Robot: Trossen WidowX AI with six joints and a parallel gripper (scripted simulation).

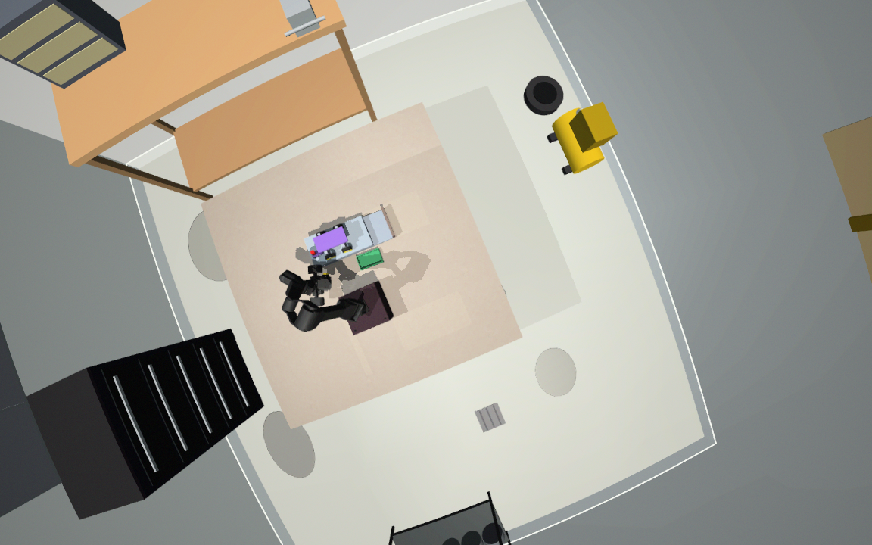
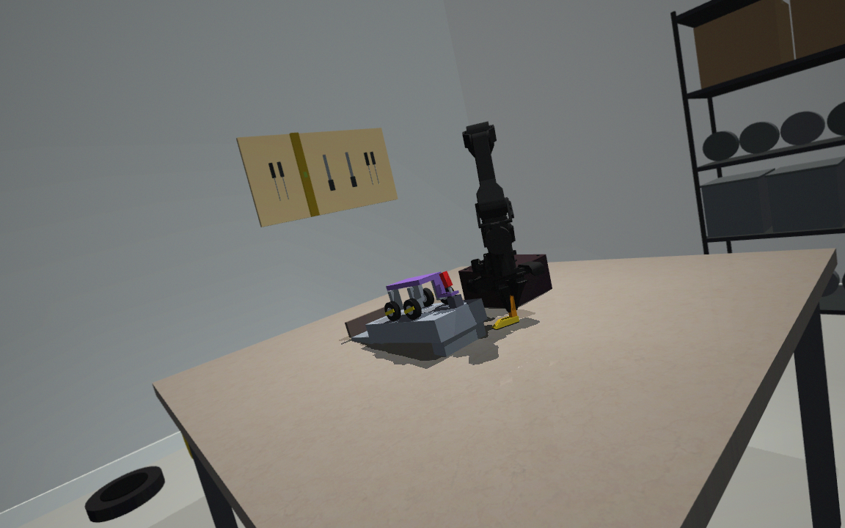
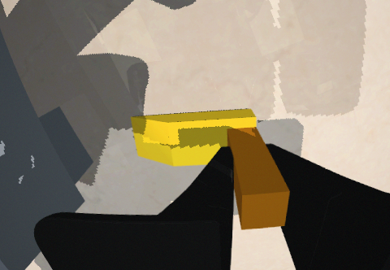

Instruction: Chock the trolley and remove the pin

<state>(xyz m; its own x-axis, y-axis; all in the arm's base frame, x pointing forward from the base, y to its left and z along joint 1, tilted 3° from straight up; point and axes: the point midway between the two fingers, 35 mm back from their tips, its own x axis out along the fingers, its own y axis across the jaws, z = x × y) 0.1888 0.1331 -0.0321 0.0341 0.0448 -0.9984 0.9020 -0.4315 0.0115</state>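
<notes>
Now: gripper tip 26 cm to the left of the green tray and 4 cm above it. From my gripper tip the other things lie so: grey ramp: 17 cm to the right, 14 cm ahead, 2 cm above; yellow chock: 2 cm ahead, 1 cm to the right, 1 cm below; red-headed stop pin: 13 cm ahead, 10 cm above, 7 cm to the right.
</notes>
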